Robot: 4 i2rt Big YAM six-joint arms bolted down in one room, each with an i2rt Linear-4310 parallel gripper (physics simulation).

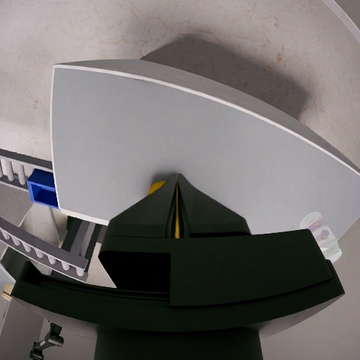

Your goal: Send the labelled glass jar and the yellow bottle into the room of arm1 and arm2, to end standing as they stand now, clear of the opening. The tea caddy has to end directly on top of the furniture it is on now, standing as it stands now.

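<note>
The yellow bottle (157, 187) stands on the grey table top (125, 125), near its front edge. Most of it is hidden behind the fingers of my arm4 gripper (177, 177); a thin yellow strip shows through the slit between them. The arm4 gripper is shut, its fingertips together with no bottle between them. The labelled glass jar (324, 236), clear with a purple-marked label, is near the table's right end, partly hidden by the gripper body. No tea caddy can be made out. The arm1, arm2 and arm3 grippers cannot be made out.
A blue open box (44, 188) is beside the table's left edge, by a grey spindled rail (30, 161). Another spindled rail (45, 256) runs below it. Part of a dark jointed arm (49, 340) shows at the lower left. The marbled floor (90, 30) lies beyond the table.
</note>
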